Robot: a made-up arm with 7 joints.
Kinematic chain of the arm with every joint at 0, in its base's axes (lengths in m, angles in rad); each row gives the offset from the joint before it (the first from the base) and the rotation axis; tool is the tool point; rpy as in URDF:
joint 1: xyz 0 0 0.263 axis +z
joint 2: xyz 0 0 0 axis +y
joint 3: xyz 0 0 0.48 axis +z
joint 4: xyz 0.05 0 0 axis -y
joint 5: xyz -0.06 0 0.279 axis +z
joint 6: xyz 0 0 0 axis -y
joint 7: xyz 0.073 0 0 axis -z
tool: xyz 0 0 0 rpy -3.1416 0 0
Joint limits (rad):
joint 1: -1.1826..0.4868
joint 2: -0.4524..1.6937
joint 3: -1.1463..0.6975
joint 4: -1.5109..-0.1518
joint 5: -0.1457..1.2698
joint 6: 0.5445..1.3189
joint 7: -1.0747..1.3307
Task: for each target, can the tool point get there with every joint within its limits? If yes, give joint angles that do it. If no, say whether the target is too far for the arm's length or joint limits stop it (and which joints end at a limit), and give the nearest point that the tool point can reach.
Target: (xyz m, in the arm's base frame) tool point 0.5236 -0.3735 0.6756
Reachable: yes | joints -0.6567 0.6046 0.0116 -0.8692 0.4171 0.8087 0.3805
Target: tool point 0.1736 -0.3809 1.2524
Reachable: no: too far | nearest point 0.1352 -0.2967 1.0336 | short by 0.238 m
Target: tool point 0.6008 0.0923 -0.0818
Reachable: yes | joints 0.1939 1.5271 -0.1737 -1.3480 1.0651 0.9079 -0.3893
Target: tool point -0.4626 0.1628 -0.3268
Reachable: no: joint limits stop it (at a limit: joint 1, joint 2, joint 4, joint 6) | nearest point 0.0004 -0.4904 -0.1116 | short by 0.829 m
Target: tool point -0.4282 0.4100 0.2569
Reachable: no: joint limits stop it (at a limit: joint 1, joint 2, joint 3, joint 4, joint 6) | nearest point -0.1281 0.2383 0.8378 | short by 0.676 m
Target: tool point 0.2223 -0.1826 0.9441
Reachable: yes | joints -0.3268 -0.0492 -0.4519 -1.0208 0.7967 0.6785 -0.2034
